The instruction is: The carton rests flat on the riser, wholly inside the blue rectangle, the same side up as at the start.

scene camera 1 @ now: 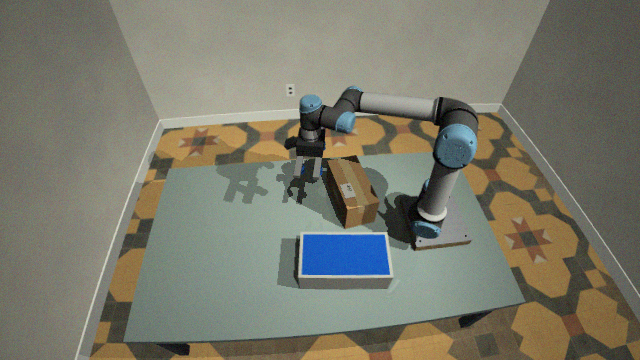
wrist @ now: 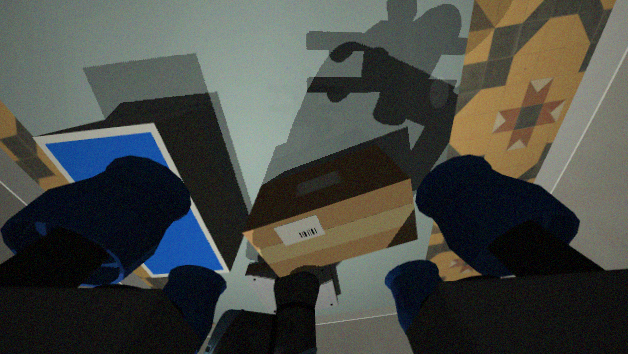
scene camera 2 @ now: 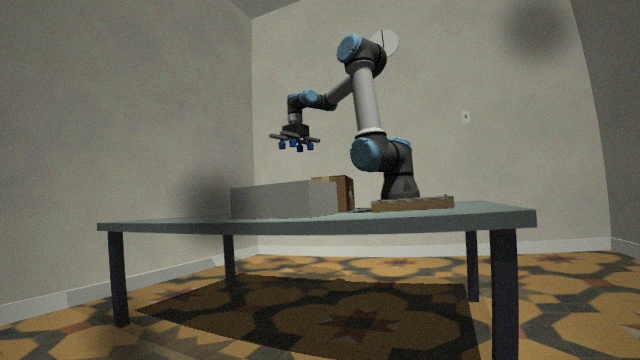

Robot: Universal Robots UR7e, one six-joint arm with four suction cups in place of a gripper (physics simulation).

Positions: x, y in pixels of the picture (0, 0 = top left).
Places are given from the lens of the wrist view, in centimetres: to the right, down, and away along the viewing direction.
my suction head (wrist: 126, 209): -6, 1, 5
brown carton (wrist: 360, 203): 8, 4, 30
The marked spots on the brown carton and my suction head are 28 cm apart.
